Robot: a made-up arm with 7 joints. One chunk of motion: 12 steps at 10 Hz.
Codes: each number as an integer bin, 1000 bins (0 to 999) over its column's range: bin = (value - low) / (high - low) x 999, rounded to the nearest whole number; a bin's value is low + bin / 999 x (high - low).
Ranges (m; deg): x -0.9..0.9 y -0.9..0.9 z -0.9..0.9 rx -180..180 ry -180..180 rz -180..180
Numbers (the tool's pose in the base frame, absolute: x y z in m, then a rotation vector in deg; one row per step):
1: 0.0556 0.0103 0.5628 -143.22 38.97 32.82
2: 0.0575 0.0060 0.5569 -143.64 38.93 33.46
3: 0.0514 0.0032 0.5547 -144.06 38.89 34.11
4: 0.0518 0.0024 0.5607 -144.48 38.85 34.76
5: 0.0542 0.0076 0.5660 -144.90 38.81 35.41
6: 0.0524 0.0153 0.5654 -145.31 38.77 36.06
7: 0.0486 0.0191 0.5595 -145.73 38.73 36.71
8: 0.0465 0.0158 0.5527 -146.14 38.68 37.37
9: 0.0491 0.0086 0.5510 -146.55 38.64 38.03
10: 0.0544 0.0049 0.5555 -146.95 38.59 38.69
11: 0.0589 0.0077 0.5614 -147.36 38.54 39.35
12: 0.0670 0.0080 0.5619 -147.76 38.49 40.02
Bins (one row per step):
1: 530 505 812 102 608 591
2: 531 503 809 101 608 592
3: 528 501 807 100 607 594
4: 528 501 811 99 607 596
5: 530 504 814 97 607 598
6: 529 508 813 96 607 600
7: 526 510 810 95 607 601
8: 525 508 806 94 607 603
9: 527 504 805 93 607 605
10: 530 502 808 92 607 607
11: 532 504 811 91 606 609
12: 537 504 811 89 606 611

